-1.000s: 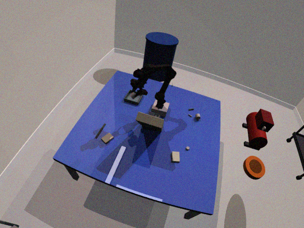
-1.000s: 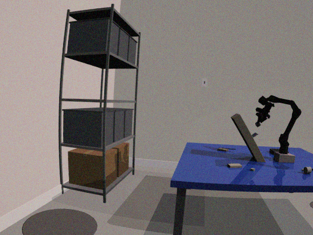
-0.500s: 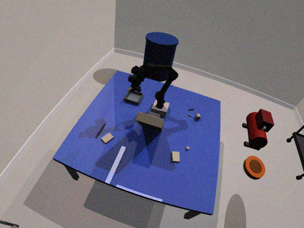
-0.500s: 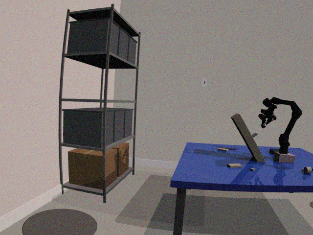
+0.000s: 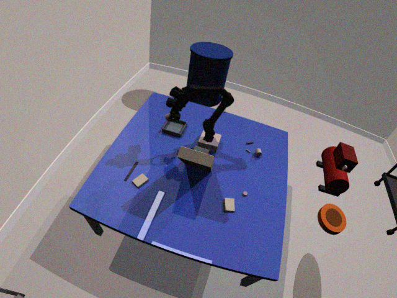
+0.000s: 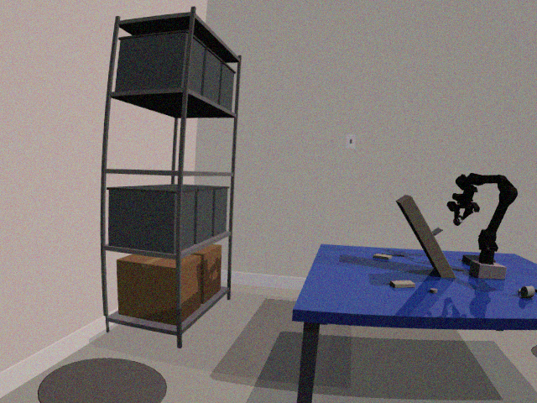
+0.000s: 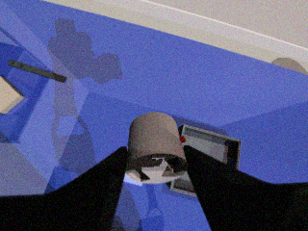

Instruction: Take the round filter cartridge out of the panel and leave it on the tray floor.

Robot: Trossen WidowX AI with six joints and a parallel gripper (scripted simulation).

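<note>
The dark tray lies 15 cm behind my gripper tip, 1 cm to the right of it and 22 cm below it. Also, from my gripper tip: round grey filter cartridge right at my gripper tip.
</note>
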